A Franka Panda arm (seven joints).
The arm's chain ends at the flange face. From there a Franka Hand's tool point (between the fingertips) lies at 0.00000 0.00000 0.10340 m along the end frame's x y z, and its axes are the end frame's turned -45 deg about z.
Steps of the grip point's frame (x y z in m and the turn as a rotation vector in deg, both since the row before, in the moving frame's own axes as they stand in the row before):
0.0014, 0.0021, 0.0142, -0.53, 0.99, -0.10
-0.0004, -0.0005, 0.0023, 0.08, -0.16, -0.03
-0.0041, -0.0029, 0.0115, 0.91, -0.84, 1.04
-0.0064, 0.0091, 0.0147, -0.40, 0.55, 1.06
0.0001, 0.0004, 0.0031, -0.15, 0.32, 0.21
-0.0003, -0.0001, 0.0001, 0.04, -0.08, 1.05
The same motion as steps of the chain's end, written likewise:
0.0005, 0.0011, 0.0142, 0.33, 1.07, -0.10
-0.0003, -0.0002, 0.0023, -0.06, -0.17, -0.03
-0.0027, 0.0010, 0.0115, 0.05, -1.24, 1.04
0.0007, 0.0111, 0.0147, 0.11, 0.67, 1.06
-0.0002, 0.0004, 0.0031, 0.12, 0.33, 0.21
-0.0001, 0.0001, 0.0001, -0.03, -0.08, 1.05

